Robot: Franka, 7 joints.
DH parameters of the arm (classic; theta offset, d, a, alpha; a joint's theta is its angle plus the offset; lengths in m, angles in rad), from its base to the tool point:
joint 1: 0 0.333 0 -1.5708
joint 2: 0 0 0 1.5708
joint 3: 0 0.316 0.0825 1.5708
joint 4: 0 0 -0.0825 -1.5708
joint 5: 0 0.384 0 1.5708
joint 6: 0 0 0.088 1.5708
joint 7: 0 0.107 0 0
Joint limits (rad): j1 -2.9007..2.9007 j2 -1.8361..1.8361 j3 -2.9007..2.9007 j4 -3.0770..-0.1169 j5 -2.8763..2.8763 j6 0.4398..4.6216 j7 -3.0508..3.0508
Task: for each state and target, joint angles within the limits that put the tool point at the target. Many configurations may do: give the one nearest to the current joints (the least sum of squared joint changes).
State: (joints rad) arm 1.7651 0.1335 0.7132 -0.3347 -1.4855 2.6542 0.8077
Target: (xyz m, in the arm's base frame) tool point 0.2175 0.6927 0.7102
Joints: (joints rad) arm 1.0869 0.4691 0.2426 -1.0218 -1.5122 2.5532 0.8077
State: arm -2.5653 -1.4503 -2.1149 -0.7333 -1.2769 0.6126 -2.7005
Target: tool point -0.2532 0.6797 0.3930
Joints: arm -1.6997 -1.1830 -1.7320 -0.8574 -1.2763 1.0686 -2.7005
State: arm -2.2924 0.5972 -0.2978 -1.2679 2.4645 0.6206 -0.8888
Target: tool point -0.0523 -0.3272 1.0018
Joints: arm -1.9691 0.0871 -0.0233 -0.9155 2.4798 0.7937 -0.8888
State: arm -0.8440 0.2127 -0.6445 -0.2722 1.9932 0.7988 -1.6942
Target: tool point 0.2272 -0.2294 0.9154
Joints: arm -1.0533 0.3643 -0.7153 -0.1476 1.9036 0.4398 -1.6942
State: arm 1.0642 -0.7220 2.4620 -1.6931 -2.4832 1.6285 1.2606
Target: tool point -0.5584 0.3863 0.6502
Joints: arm 0.2976 -0.5604 2.0111 -1.5278 -2.4749 1.7189 1.2606
